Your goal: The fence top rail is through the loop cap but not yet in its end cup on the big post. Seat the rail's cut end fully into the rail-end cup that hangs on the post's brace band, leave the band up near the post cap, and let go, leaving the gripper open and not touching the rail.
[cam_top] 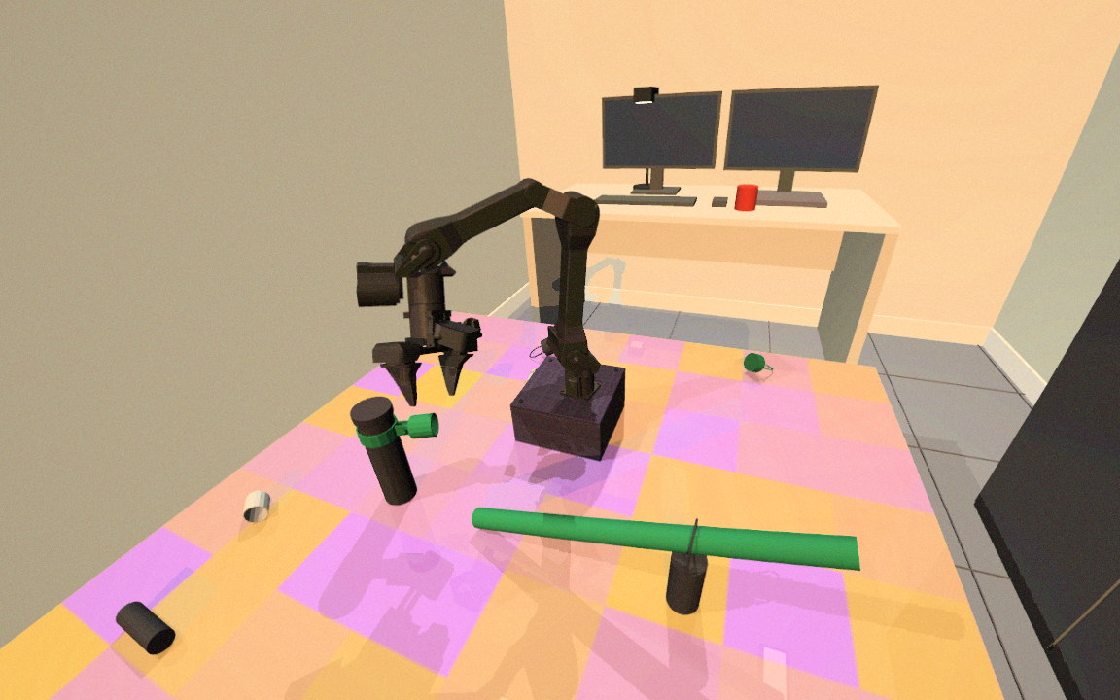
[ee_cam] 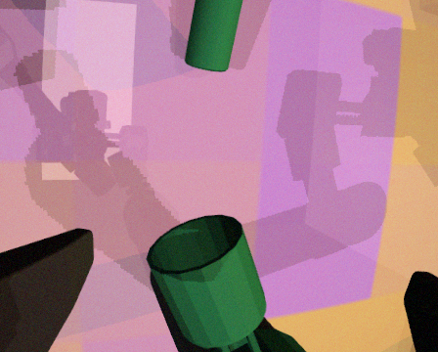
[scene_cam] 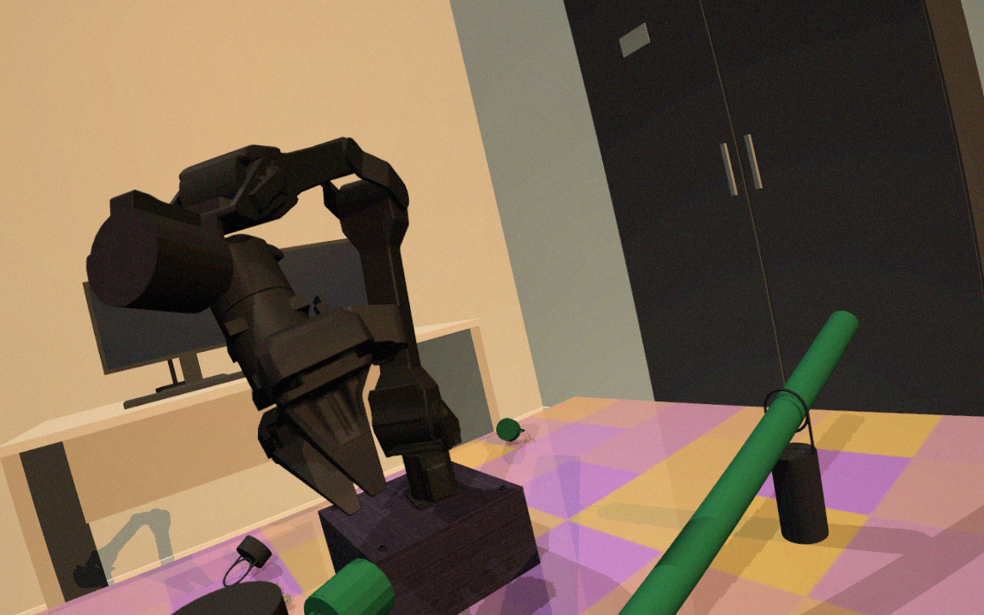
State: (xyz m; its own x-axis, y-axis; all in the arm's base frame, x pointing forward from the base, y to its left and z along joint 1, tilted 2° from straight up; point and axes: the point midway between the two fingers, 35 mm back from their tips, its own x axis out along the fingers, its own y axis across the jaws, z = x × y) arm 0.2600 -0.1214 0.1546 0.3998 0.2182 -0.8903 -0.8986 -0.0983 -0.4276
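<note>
Right now the green rail-end cup is 6 cm below my gripper tip, 4 cm to the right of it and 2 cm ahead of it. From my gripper tip the other things lie so: wire loop cap 43 cm to the left, 11 cm below, 1 cm behind.
</note>
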